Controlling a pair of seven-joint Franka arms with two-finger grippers.
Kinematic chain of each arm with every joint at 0, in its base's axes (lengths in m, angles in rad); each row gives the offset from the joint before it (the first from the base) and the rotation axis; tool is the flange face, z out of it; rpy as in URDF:
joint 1: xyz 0 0 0.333 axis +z
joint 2: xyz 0 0 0 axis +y
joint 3: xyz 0 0 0.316 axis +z
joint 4: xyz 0.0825 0 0 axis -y
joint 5: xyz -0.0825 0 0.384 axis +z
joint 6: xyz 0 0 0 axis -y
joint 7: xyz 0.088 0 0 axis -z
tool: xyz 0 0 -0.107 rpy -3.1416 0 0
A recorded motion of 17 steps. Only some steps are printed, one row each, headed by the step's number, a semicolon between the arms.
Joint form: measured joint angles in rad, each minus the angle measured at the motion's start. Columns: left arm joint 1, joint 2, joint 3, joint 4, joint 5, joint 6, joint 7; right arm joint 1, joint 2, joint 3, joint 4, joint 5, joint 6, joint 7.
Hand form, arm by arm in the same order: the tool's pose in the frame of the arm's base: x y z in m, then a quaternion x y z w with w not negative. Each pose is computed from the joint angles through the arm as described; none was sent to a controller.
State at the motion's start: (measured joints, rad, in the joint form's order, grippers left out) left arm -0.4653 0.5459 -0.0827 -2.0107 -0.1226 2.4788 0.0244; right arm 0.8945 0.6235 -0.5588 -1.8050 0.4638 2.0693 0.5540
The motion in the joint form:
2: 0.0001 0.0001 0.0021 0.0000 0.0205 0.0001 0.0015; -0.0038 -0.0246 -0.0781 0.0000 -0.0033 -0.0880 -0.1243
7: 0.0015 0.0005 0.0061 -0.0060 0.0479 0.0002 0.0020; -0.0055 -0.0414 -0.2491 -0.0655 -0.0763 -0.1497 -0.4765
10: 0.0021 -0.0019 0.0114 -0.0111 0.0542 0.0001 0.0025; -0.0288 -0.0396 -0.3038 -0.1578 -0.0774 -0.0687 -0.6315
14: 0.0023 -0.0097 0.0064 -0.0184 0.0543 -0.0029 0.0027; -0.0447 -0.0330 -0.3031 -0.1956 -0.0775 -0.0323 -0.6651
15: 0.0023 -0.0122 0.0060 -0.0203 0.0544 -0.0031 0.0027; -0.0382 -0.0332 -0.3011 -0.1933 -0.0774 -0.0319 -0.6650
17: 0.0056 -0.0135 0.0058 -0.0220 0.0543 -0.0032 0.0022; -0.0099 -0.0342 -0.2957 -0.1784 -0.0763 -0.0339 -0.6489
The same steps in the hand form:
2: 0.5089 -0.3084 0.1731 0.96951 -0.23656 -0.05047 0.03927; 0.5826 0.2057 0.2445 0.97191 -0.19149 -0.13414 0.02697
7: 0.5084 -0.3046 0.1706 0.96765 -0.24528 -0.05098 0.02984; 0.5854 0.0984 0.2601 0.98253 -0.08819 -0.15499 0.05326
10: 0.5087 -0.3008 0.1701 0.96766 -0.24552 -0.05144 0.02643; 0.5735 0.0375 0.2436 0.98498 -0.06271 -0.15131 0.05471
14: 0.5056 -0.3023 0.1719 0.96697 -0.24785 -0.05292 0.02704; 0.5654 0.0208 0.2301 0.98454 -0.05973 -0.15426 0.05758
15: 0.5052 -0.3024 0.1727 0.96692 -0.24811 -0.05273 0.02708; 0.5660 0.0259 0.2305 0.98497 -0.05526 -0.15314 0.05772
17: 0.5057 -0.3006 0.1729 0.96736 -0.24634 -0.05294 0.02712; 0.5694 0.0477 0.2345 0.98642 -0.04437 -0.14671 0.05893

